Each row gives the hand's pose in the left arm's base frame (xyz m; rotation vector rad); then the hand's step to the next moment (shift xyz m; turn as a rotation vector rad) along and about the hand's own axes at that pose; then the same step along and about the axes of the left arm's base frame.
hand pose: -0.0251 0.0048 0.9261 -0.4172 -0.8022 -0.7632
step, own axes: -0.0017 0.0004 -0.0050 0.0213 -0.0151 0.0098
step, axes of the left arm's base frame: 0.0020 -0.0020 -0.0045 -0.0063 -0.0137 0.0234
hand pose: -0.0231 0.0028 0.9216 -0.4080 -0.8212 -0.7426
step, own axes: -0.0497 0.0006 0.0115 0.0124 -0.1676 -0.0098
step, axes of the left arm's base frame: -0.0280 0.0287 -0.0315 -0.1119 -0.1253 0.0117
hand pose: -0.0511 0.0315 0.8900 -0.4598 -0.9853 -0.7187
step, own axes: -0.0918 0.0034 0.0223 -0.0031 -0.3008 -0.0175
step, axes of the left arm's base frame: -0.0433 0.0476 -0.0693 -0.2098 -0.2162 -0.0012
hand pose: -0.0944 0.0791 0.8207 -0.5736 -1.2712 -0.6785
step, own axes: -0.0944 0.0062 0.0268 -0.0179 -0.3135 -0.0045
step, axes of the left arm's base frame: -0.0277 0.0368 -0.0869 -0.2301 -0.2134 -0.0127
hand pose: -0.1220 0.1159 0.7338 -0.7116 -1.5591 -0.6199
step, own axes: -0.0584 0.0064 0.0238 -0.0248 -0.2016 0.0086
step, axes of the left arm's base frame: -0.0076 0.0168 -0.0607 -0.1548 -0.1299 -0.0226
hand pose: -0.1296 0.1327 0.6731 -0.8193 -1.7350 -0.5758
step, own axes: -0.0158 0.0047 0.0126 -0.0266 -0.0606 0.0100
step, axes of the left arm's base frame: -0.0013 0.0083 -0.0189 -0.0476 -0.0383 -0.0273
